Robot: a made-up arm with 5 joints. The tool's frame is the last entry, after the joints.
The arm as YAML. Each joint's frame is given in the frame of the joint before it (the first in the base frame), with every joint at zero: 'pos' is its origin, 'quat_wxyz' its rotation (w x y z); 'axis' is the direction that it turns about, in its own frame. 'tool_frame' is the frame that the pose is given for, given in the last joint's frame.
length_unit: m
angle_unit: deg
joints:
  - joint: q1
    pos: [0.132, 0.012, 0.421]
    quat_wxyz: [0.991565, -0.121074, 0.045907, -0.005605]
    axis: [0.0, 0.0, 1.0]
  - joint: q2
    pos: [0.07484, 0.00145, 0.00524]
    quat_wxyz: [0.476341, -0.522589, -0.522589, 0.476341]
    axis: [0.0, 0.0, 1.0]
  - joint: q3
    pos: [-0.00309, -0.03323, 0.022]
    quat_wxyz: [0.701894, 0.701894, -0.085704, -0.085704]
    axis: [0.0, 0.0, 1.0]
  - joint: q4
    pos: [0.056, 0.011, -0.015]
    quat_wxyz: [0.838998, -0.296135, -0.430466, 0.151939]
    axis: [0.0, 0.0, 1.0]
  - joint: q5
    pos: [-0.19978, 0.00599, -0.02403]
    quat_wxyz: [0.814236, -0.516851, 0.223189, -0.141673]
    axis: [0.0, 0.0, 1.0]
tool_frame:
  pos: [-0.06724, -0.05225, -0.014]
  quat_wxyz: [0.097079, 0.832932, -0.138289, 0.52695]
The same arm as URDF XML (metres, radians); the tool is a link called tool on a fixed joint. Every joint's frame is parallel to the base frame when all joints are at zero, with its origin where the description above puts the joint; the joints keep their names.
<robot name="arm">
<joint name="q1" type="continuous"><parent link="base"/><child link="link1"/><origin xyz="0.132 0.012 0.421" rpy="0 0 0"/><axis xyz="0.092397 0.239592 0.966467"/></joint>
<joint name="q2" type="continuous"><parent link="link1"/><child link="link2"/><origin xyz="0.075 0.001 -0.002" rpy="0 0 0"/><axis xyz="-1 0 0"/></joint>
<joint name="q3" type="continuous"><parent link="link2"/><child link="link3"/><origin xyz="-0.022 0.005 0.033" rpy="0 0 0"/><axis xyz="0 0 1"/></joint>
<joint name="q4" type="continuous"><parent link="link3"/><child link="link4"/><origin xyz="-0.011 0.056 -0.015" rpy="0 0 0"/><axis xyz="-0.366104 -0.81231 0.454005"/></joint>
<joint name="q5" type="continuous"><parent link="link4"/><child link="link5"/><origin xyz="0.106 -0.097 -0.141" rpy="0 0 0"/><axis xyz="-1 0 0"/></joint>
<joint name="tool_fixed" type="fixed"><parent link="link5"/><child link="tool"/><origin xyz="0.014 -0.084 -0.014" rpy="0.4421 -0.3958 2.9437"/></joint>
<link name="base"/>
<link name="link1"/>
<link name="link2"/>
<link name="link3"/>
<link name="link4"/>
<link name="link5"/>
<link name="tool"/>
</robot>

